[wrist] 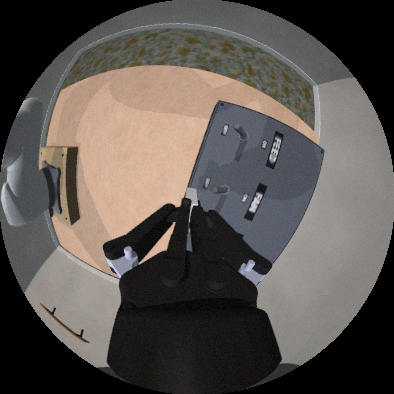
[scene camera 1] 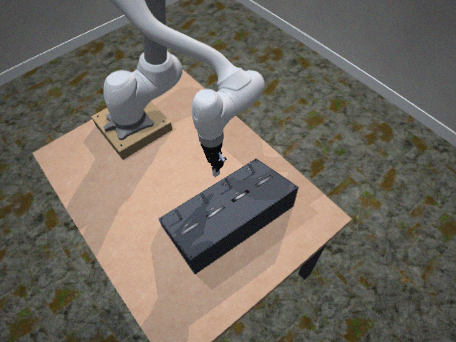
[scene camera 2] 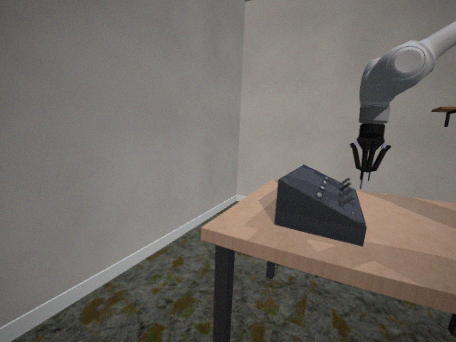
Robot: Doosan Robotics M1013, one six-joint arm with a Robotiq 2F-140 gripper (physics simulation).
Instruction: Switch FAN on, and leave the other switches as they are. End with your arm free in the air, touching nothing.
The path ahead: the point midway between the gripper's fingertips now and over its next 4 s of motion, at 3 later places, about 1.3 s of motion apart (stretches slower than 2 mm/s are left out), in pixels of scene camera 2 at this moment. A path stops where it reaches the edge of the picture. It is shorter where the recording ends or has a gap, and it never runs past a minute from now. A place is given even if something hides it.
My gripper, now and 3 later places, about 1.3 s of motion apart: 362,189; 354,192; 348,191; 346,186
